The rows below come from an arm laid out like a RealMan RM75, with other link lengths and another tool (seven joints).
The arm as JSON. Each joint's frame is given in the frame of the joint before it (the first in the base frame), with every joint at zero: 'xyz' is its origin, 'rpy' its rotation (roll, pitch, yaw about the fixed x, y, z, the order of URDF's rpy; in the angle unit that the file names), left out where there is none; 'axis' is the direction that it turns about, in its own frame. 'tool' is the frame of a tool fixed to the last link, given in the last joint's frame.
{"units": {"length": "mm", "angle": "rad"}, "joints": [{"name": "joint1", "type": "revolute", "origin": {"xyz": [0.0, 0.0, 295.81]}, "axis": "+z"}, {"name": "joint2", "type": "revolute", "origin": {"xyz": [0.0, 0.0, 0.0]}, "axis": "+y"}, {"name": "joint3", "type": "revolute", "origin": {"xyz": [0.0, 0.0, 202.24]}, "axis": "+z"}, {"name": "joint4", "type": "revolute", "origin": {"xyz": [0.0, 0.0, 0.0]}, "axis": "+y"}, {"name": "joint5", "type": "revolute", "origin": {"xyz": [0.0, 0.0, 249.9]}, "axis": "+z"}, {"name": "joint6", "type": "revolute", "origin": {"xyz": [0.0, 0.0, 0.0]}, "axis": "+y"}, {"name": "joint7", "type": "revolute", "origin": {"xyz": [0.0, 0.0, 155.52]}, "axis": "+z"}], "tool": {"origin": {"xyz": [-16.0, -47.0, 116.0], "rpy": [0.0, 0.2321, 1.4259]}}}
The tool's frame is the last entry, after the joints.
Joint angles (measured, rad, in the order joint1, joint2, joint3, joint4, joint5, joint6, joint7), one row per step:
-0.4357, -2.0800, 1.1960, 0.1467, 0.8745, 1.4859, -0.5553
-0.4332, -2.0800, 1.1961, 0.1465, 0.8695, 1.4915, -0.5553
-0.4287, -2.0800, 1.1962, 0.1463, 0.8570, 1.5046, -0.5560
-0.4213, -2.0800, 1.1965, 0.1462, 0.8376, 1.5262, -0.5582
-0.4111, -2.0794, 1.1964, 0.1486, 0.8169, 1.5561, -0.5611
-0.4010, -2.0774, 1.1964, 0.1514, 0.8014, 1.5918, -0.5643
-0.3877, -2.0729, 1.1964, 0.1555, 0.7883, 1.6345, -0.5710
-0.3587, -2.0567, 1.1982, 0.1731, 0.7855, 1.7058, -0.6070
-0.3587, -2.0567, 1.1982, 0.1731, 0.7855, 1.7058, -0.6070
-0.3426, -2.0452, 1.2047, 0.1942, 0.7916, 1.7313, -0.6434
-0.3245, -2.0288, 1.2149, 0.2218, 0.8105, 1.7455, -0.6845
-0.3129, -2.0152, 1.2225, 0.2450, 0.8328, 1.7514, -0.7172
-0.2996, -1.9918, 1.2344, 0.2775, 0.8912, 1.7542, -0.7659
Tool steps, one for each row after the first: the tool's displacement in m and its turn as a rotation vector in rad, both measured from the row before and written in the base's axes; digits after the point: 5 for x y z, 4 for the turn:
0.00001, -0.00047, 0.00161, 0.0041, -0.0056, 0.0002
0.00056, -0.00067, 0.00405, 0.0102, -0.0140, -0.0004
0.00094, -0.00133, 0.00646, 0.0157, -0.0228, -0.0013
0.00193, -0.00222, 0.00854, 0.0198, -0.0271, -0.0067
0.00322, -0.00343, 0.00861, 0.0177, -0.0259, -0.0145
0.00314, -0.00500, 0.00990, 0.0167, -0.0275, -0.0187
0.00394, -0.01083, 0.01530, 0.0035, -0.0419, -0.0370
0.00000, 0.00000, 0.00000, 0.0000, 0.0000, 0.0000
0.00218, -0.00471, 0.00548, -0.0170, -0.0167, -0.0200
0.00041, -0.00473, 0.00226, -0.0319, -0.0004, -0.0186
0.00052, -0.00334, -0.00032, -0.0318, 0.0073, -0.0153
-0.00033, -0.00701, -0.00714, -0.0701, 0.0313, -0.0253

